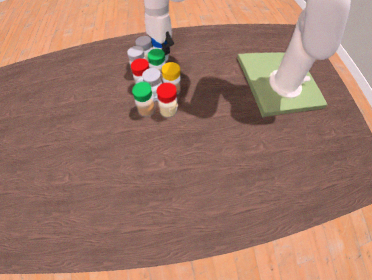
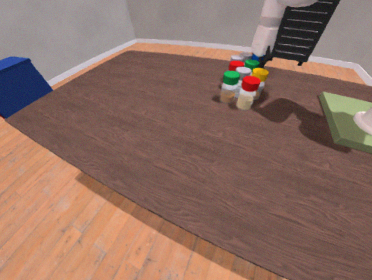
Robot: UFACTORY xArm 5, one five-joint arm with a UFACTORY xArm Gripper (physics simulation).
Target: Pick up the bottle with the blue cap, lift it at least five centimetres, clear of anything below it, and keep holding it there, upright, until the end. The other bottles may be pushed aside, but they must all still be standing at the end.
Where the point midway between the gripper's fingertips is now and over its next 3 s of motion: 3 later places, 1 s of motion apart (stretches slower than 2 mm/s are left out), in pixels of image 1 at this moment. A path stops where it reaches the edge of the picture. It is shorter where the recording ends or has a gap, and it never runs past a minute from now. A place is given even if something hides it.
The gripper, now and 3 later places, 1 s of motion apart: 161, 50; 160, 42; 160, 30; 169, 22
